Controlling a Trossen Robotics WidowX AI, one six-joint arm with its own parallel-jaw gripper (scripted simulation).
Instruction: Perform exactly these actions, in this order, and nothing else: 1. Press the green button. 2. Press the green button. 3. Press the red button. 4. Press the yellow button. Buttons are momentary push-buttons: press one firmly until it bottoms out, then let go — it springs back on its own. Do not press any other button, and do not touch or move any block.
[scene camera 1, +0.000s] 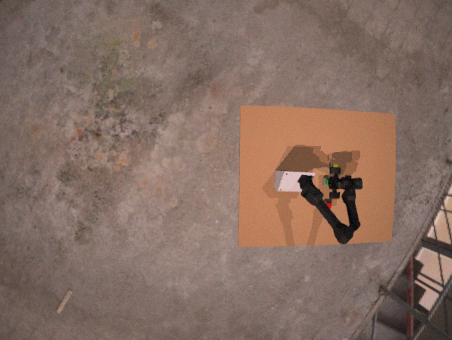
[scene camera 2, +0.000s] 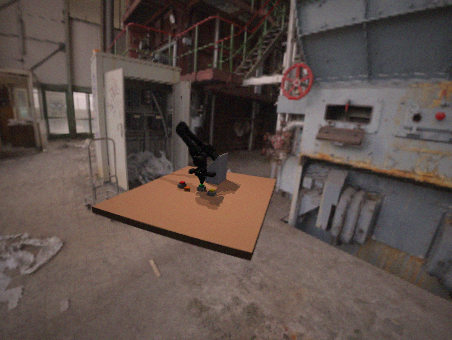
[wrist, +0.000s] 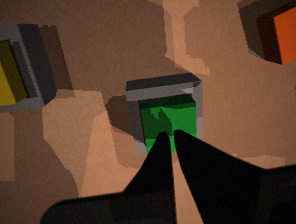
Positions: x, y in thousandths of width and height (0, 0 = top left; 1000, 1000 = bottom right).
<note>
My gripper (wrist: 576, 614) is shut and holds nothing. Also in view: a green button (wrist: 549, 516).
</note>
